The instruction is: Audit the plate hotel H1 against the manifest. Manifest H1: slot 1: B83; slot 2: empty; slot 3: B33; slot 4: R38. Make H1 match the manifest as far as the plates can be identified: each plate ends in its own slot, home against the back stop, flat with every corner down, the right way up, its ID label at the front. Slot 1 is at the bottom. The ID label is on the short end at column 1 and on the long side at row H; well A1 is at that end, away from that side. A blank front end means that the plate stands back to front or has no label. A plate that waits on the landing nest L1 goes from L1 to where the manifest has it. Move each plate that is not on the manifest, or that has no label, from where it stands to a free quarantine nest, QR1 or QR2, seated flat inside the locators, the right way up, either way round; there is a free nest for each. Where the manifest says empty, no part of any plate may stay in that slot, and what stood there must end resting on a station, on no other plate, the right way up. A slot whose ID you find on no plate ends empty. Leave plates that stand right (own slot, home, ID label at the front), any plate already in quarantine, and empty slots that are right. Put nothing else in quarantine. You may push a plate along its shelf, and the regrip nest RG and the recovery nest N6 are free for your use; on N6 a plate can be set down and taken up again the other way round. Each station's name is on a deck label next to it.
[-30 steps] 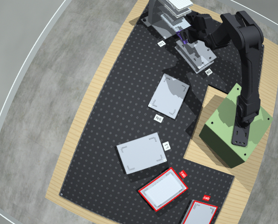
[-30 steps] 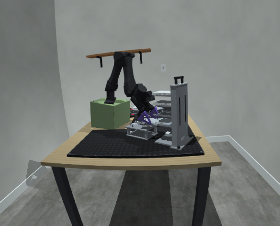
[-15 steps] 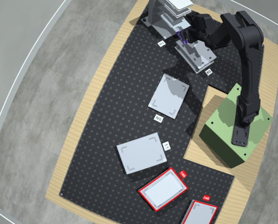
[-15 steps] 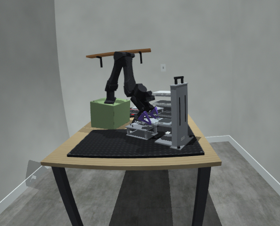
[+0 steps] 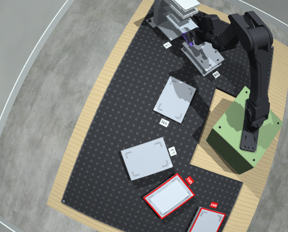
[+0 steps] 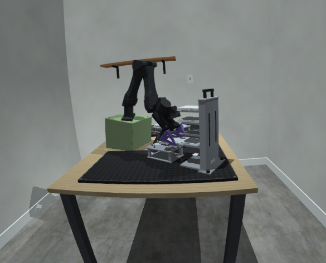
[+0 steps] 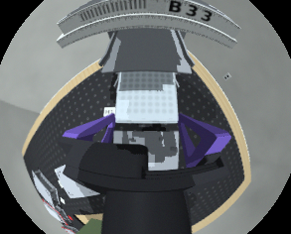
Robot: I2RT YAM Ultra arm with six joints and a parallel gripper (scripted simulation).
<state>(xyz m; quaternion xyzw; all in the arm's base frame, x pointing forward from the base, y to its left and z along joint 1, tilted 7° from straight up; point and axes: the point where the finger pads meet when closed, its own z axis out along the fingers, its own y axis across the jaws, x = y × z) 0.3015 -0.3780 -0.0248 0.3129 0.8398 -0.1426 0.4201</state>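
The regrip nest RG lies 7 cm behind my hand, 6 cm to the left of it and 4 cm below it. The rest, counted from my hand: plate hotel H1: 13 cm ahead, 11 cm to the right, 6 cm above; landing nest L1: 6 cm ahead, 56 cm to the left, 5 cm below; recovery nest N6: 30 cm to the left, 9 cm below.
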